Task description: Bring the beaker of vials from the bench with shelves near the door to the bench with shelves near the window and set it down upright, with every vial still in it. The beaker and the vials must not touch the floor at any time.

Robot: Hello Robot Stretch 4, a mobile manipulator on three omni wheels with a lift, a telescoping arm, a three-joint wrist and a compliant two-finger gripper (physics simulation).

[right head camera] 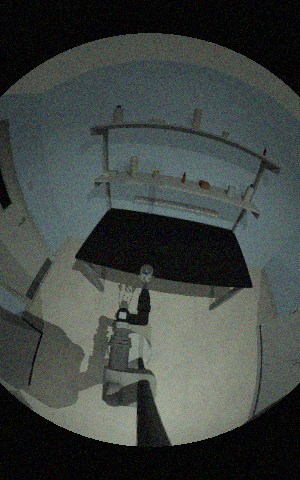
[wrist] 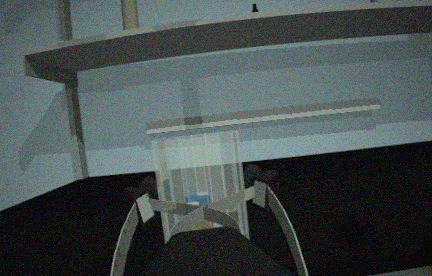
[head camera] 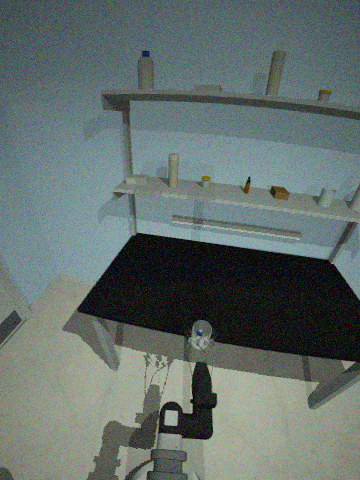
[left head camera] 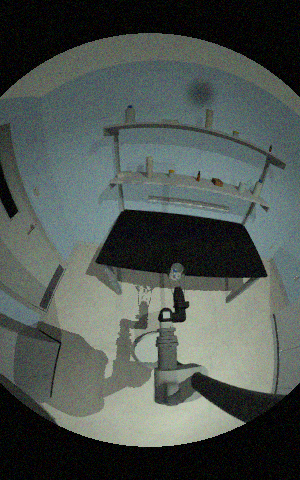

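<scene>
The clear beaker (head camera: 201,331) (left head camera: 176,271) (right head camera: 146,273) (wrist: 200,167) is upright between the fingers. Vials show through its wall, one with a blue cap (wrist: 197,199); their exact number is unclear. My gripper (head camera: 201,342) (wrist: 202,185) is shut on the beaker, one finger pad at each side. In the head view the beaker overlaps the front edge of the black-topped bench (head camera: 215,280) (left head camera: 175,240) (right head camera: 165,245), and its height above the top is hard to tell. This bench has shelves and stands to the right of a door (left head camera: 30,250).
The lower shelf (head camera: 225,197) holds a tall cylinder (head camera: 173,171), a brown box (head camera: 279,193) and other small items. The upper shelf (head camera: 200,96) holds a blue-capped bottle (head camera: 145,73). A bench leg (head camera: 106,345) stands at the left. A dark-edged box-like unit (left head camera: 37,360) is at lower left.
</scene>
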